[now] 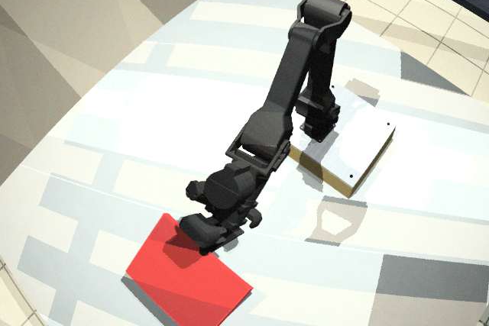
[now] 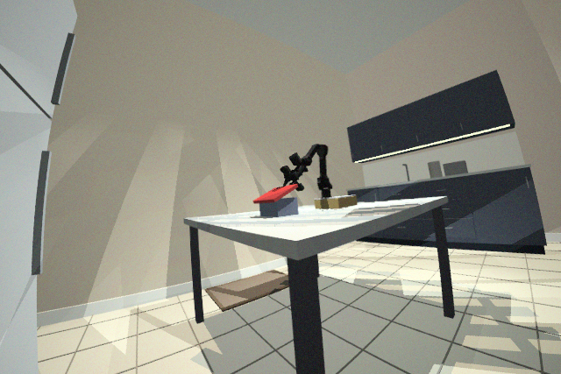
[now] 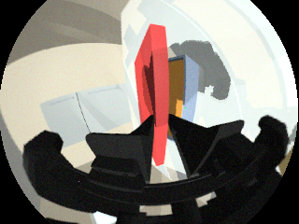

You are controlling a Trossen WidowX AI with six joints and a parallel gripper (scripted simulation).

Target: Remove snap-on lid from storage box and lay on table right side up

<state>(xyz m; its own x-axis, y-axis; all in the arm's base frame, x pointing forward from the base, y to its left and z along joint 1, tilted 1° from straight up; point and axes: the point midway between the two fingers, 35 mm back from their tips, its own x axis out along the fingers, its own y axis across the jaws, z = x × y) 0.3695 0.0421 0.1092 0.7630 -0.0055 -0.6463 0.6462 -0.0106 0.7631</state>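
The red lid lies 80 mm ahead of my gripper tip and 30 mm below it. Round my gripper tip: storage box (110 mm below, 60 mm ahead).
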